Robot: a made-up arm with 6 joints.
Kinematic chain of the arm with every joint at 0, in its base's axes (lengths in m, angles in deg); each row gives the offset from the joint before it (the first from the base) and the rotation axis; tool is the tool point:
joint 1: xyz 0 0 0.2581 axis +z
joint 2: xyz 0 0 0 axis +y
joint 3: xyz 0 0 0.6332 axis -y
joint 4: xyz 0 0 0 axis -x
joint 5: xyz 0.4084 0 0 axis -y
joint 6: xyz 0 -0.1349 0 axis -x
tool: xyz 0 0 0
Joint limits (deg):
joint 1: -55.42..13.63
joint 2: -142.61..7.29
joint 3: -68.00..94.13
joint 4: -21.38..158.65
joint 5: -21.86..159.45
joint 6: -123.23..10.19
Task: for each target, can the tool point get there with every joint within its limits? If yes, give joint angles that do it. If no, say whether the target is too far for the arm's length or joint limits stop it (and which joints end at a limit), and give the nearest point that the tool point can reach.
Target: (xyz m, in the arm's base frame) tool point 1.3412 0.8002 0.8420
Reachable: no: too far | nearest point 0.4480 0.2379 0.8733 | short by 1.056 m
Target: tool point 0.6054 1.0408 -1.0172
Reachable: no: too far | nearest point -0.2186 0.5385 -0.6134 | short by 1.046 m
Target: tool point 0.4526 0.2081 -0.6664
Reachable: no: joint limits stop it (at a limit: joint 1, joint 2, joint 3) | nearest point -0.2264 0.4753 -0.6447 | short by 0.730 m
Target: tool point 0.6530 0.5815 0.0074
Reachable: no: joint limits stop it (at a limit: joint 1, joint 2, joint 4) | nearest point 0.2956 0.2010 0.5629 | short by 0.762 m
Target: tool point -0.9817 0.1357 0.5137
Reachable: yes | joints -4.92 -88.09 41.60 112.23 34.01 -87.82
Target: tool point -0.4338 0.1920 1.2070
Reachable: yes | joints -27.78 -29.18 65.60 76.13 69.39 -50.48
